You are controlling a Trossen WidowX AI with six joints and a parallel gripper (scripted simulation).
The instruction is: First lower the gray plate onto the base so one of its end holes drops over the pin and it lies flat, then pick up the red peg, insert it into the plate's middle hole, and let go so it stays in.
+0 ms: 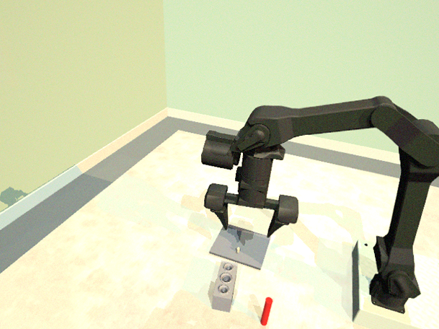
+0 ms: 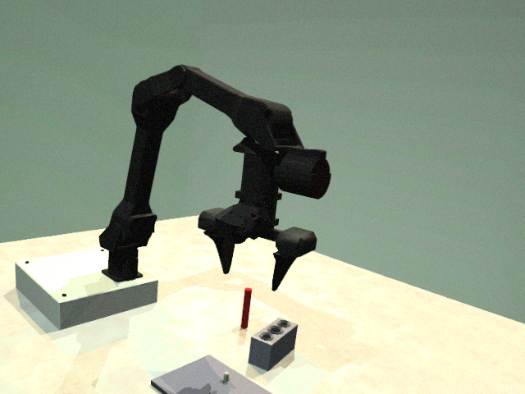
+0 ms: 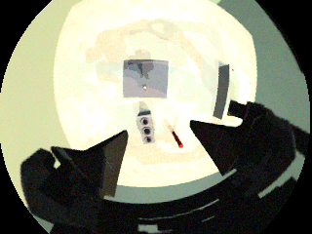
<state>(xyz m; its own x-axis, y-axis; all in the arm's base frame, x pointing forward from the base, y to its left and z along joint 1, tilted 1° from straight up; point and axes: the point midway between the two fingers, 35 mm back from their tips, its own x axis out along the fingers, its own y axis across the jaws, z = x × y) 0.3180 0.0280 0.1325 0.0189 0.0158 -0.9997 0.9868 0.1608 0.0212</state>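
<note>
Right now my gripper tip is 11 cm above the gray plate, 6 cm to the right of it and 2 cm short of it. Round my gripper tip: red peg: 11 cm below, 10 cm to the left, 8 cm behind; dark base: 14 cm below, 8 cm to the right, 3 cm ahead.
</note>
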